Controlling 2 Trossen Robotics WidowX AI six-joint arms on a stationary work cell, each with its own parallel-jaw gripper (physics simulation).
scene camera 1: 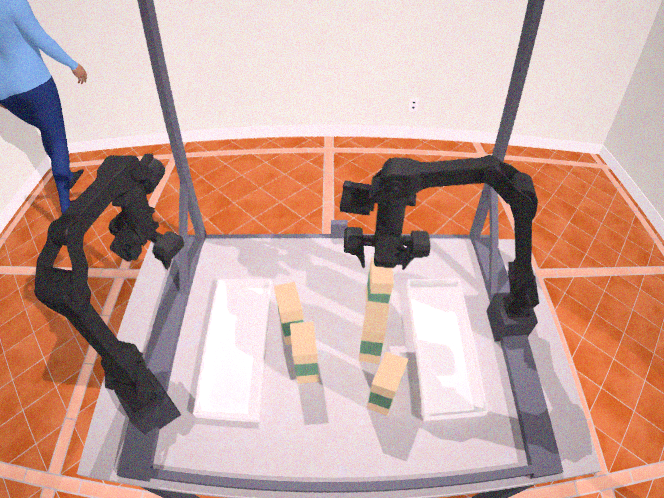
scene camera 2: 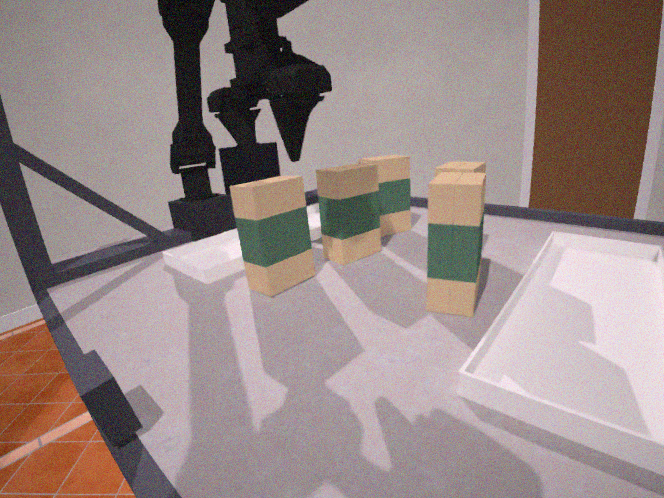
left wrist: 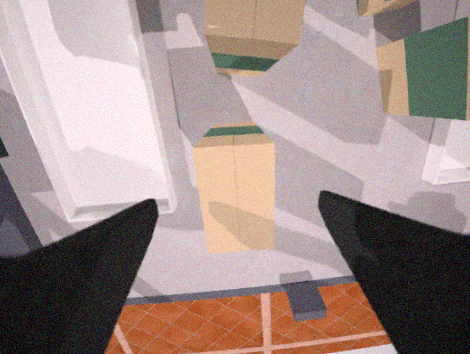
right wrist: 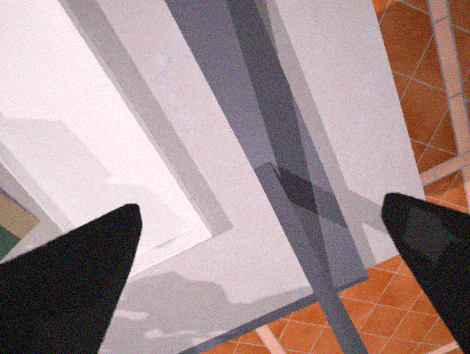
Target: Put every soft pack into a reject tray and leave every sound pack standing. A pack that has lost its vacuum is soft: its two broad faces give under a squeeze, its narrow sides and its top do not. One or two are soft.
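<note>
Several tan packs with green bands stand upright. The right-hand row in scene camera 1 has a back pack, a middle pack and a front pack. Left of them stand a back pack and a front pack. My left gripper is open above the right row's back pack, with nothing between its fingers. My right gripper is open and empty, high beyond the left tray.
A white tray lies left of the packs in scene camera 1. Another white tray lies at the right. No pack shows in either. Grey frame posts rise at the table's sides. A person stands at the far left.
</note>
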